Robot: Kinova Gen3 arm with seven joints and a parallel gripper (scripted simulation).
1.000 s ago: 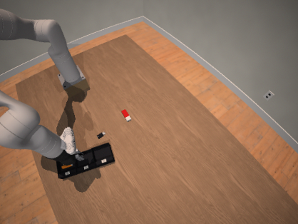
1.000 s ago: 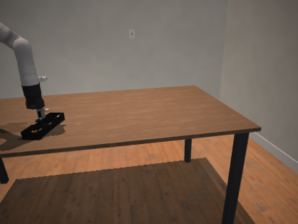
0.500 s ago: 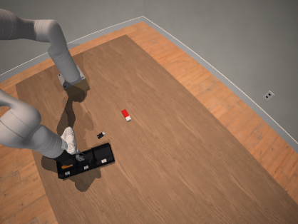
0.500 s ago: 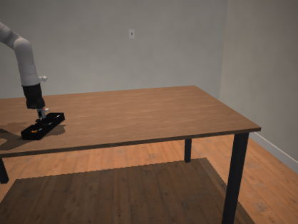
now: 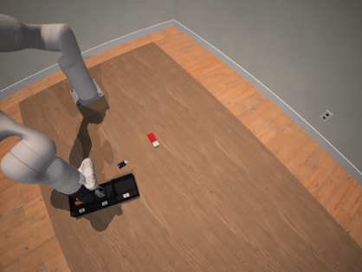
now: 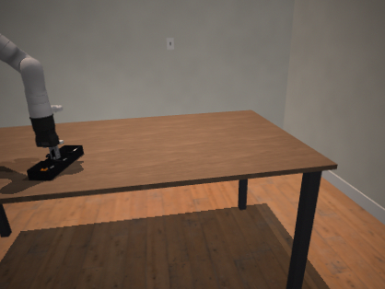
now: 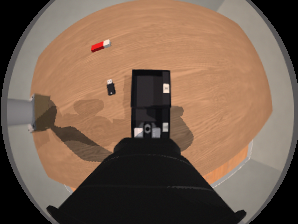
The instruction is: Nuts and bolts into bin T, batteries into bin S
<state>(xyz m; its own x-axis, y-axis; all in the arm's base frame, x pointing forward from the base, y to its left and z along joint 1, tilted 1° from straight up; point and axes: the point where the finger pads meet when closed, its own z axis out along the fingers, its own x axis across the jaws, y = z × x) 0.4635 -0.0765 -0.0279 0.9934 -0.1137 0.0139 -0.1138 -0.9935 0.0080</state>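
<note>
The grey nut lies 2 cm below my hand. Also, from my hand: red block (12 cm behind, 26 cm to the left, 4 cm below); black piece (9 cm behind, 11 cm to the left, 5 cm below); black bin row (1 cm ahead, 3 cm below).
</note>
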